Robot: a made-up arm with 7 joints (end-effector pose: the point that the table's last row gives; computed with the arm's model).
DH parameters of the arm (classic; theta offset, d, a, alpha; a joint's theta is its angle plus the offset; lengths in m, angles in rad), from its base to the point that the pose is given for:
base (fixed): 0.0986 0 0.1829 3.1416
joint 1: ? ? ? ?
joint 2: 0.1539 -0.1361 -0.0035 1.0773
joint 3: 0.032 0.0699 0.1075 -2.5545
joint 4: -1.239 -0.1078 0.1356 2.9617
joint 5: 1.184 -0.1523 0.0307 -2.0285
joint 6: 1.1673 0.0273 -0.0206 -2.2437
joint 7: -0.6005 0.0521 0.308 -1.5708
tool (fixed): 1.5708 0.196 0 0
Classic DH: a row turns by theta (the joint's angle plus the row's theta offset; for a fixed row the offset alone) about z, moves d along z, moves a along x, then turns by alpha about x.
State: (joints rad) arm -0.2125 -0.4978 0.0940 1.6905 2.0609 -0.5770 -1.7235
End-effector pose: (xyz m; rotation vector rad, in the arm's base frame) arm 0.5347 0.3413 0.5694 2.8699 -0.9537 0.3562
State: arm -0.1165 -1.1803 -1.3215 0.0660 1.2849 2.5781 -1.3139
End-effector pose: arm 0.5855 -0.3188 0.6254 1.3603 0.1986 0.7631
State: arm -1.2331 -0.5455 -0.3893 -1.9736 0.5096 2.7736 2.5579
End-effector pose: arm 0.5080 0.0852 0.3650 -0.6959 2.6355 1.3124
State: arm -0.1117 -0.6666 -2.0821 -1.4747 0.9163 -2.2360 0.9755
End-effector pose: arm 0.0273 -0.2588 0.8252 -0.1706 -1.0554 -0.4994
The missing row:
joint 1: -1.4057 -0.7022 -0.1328 1.5324
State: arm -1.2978 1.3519 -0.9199 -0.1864 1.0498 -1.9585 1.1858
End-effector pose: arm -0.0581 0.0091 0.6407 -1.5159 -1.9208 0.9398
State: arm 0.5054 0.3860 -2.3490 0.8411 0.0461 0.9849 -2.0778
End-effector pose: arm 0.0906 -0.0201 0.7504 2.7984 0.5461 -0.8780
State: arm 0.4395 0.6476 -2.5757 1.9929 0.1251 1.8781 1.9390
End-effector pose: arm 0.1804 -0.6226 1.0438 0.2276 0.6864 -0.5023
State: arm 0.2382 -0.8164 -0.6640 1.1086 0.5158 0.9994 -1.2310
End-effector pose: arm 0.4969 -0.2908 0.6341 0.6358 1.9281 0.6588
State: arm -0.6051 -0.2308 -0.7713 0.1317 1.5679 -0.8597 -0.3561
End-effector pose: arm 0.3910 0.0757 0.4820 1.8769 -0.2535 0.4583
